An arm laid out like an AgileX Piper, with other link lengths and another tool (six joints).
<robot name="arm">
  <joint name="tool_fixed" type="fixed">
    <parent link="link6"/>
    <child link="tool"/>
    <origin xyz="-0.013 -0.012 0.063" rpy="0 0.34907 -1.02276"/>
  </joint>
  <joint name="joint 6" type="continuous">
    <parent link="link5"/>
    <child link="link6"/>
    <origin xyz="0 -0.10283 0" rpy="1.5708 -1.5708 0"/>
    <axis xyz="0 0 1"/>
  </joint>
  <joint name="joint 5" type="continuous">
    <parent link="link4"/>
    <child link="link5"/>
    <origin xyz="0 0 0" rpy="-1.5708 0 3.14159"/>
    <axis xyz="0 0 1"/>
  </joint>
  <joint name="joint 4" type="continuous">
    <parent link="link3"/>
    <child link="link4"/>
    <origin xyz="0.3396 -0.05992 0" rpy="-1.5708 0 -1.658"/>
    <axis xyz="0 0 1"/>
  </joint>
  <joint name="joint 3" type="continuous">
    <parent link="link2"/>
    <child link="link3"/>
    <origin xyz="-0.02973 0.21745 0" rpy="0 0 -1.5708"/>
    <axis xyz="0 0 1"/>
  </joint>
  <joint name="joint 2" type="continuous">
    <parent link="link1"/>
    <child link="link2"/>
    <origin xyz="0 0 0" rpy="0 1.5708 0"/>
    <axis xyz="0 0 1"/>
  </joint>
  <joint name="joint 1" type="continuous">
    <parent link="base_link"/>
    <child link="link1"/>
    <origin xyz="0 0 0.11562" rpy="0 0 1.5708"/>
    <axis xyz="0 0 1"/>
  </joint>
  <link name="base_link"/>
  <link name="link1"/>
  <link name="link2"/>
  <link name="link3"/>
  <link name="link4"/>
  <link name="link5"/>
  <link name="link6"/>
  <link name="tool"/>
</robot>
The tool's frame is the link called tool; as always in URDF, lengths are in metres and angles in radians. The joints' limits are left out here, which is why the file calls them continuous.
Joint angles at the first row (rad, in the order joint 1, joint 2, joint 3, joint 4, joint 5, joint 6):
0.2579, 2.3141, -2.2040, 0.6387, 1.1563, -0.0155
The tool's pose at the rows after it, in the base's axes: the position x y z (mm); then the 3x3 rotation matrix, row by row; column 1 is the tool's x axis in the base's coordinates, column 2 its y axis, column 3 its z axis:
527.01, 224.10, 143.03; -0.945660, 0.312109, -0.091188; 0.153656, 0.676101, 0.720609; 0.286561, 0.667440, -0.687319
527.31, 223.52, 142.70; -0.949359, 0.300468, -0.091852; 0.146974, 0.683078, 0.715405; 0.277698, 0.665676, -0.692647
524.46, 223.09, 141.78; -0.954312, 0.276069, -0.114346; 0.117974, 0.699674, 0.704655; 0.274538, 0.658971, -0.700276
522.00, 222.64, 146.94; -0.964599, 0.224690, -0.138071; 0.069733, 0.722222, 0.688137; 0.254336, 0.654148, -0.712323
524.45, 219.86, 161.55; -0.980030, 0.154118, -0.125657; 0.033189, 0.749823, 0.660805; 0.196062, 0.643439, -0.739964
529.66, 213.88, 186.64; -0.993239, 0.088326, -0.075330; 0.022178, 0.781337, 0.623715; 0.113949, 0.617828, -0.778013
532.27, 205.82, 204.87; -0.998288, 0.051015, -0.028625; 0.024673, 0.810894, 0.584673; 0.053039, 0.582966, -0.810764
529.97, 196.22, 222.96; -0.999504, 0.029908, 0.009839; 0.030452, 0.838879, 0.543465; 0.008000, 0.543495, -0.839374
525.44, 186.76, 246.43; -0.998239, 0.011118, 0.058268; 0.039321, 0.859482, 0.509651; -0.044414, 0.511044, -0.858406
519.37, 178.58, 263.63; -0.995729, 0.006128, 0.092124; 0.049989, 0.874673, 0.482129; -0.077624, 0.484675, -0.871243
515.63, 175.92, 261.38; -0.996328, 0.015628, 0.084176; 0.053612, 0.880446, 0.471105; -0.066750, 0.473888, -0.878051
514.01, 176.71, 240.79; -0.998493, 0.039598, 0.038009; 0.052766, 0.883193, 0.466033; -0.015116, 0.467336, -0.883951
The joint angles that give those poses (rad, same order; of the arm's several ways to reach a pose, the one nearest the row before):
0.2579, 2.3141, -2.2040, 0.6367, 1.1526, -0.0220
0.2579, 2.3141, -2.2040, 0.6330, 1.1526, -0.0339
0.2579, 2.3140, -2.2039, 0.6330, 1.1729, -0.0626
0.2579, 2.3160, -2.2240, 0.6308, 1.2068, -0.1077
0.2588, 2.3175, -2.2718, 0.6020, 1.2303, -0.1478
0.2607, 2.3174, -2.3489, 0.5421, 1.2505, -0.1614
0.2611, 2.3058, -2.3896, 0.4819, 1.2616, -0.1672
0.2611, 2.2698, -2.3944, 0.4230, 1.2750, -0.1687
0.2611, 2.2178, -2.3878, 0.3709, 1.2817, -0.1687
0.2611, 2.1657, -2.3640, 0.3299, 1.2861, -0.1648
0.2611, 2.1407, -2.3253, 0.3197, 1.2861, -0.1627
0.2611, 2.1428, -2.2761, 0.3270, 1.2861, -0.1613

